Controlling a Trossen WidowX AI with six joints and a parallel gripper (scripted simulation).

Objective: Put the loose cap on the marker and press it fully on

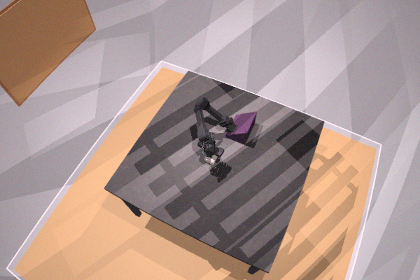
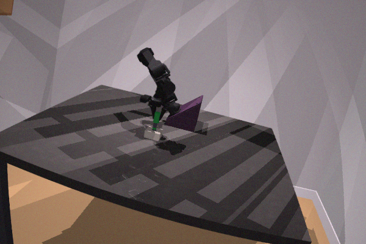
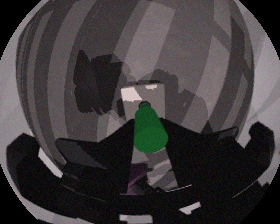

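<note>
Right now my gripper tip is 70 mm above the white holder block. Round my gripper tip: green cap 10 mm above.
</note>
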